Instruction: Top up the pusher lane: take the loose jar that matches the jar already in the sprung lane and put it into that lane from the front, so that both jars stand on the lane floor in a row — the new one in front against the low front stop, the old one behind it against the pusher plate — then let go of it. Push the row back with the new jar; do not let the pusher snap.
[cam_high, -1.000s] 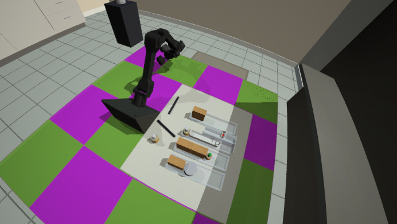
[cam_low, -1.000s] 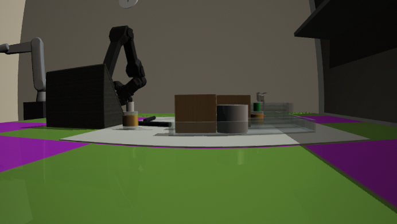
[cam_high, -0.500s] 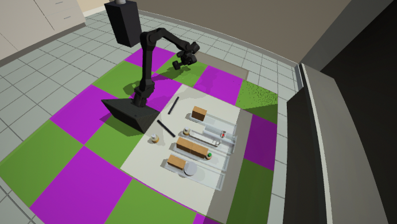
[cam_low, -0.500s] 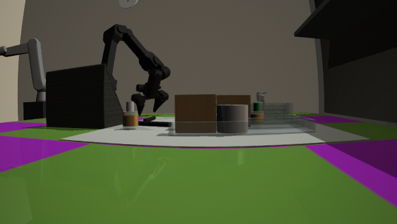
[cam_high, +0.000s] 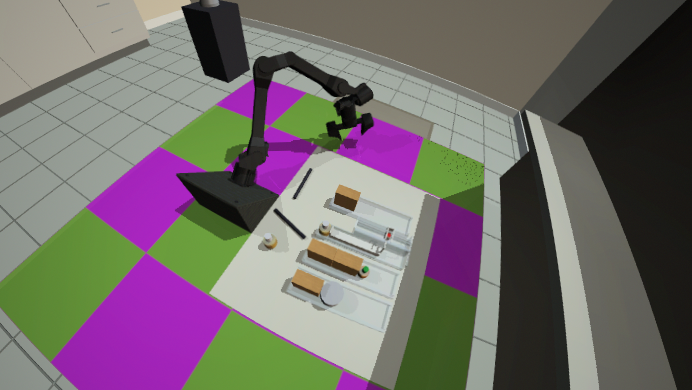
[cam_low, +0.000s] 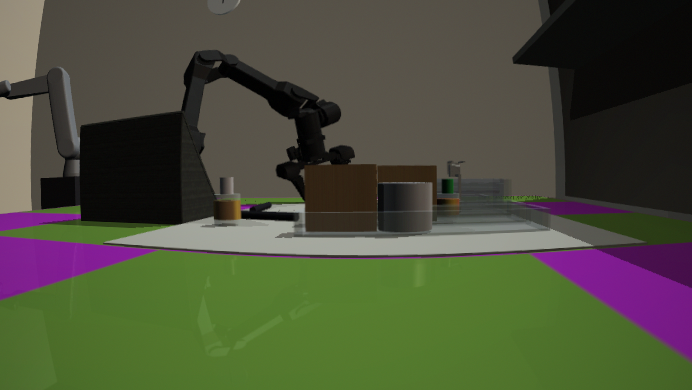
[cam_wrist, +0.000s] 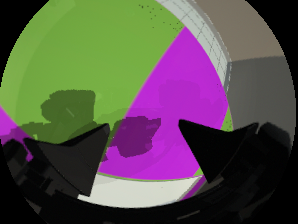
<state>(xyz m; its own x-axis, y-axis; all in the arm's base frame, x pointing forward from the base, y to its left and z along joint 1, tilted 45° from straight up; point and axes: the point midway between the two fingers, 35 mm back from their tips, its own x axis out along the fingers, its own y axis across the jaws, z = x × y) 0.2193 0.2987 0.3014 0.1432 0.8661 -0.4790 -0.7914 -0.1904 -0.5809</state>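
Now: gripper tip 40 cm to the left of the red mark, 28 cm short of it and 6 cm below it. Also, from my gripper tip: sprung lane 41 cm to the right, 24 cm ahead, 1 cm above; grey cylinder 61 cm to the right, 20 cm ahead, 2 cm above.
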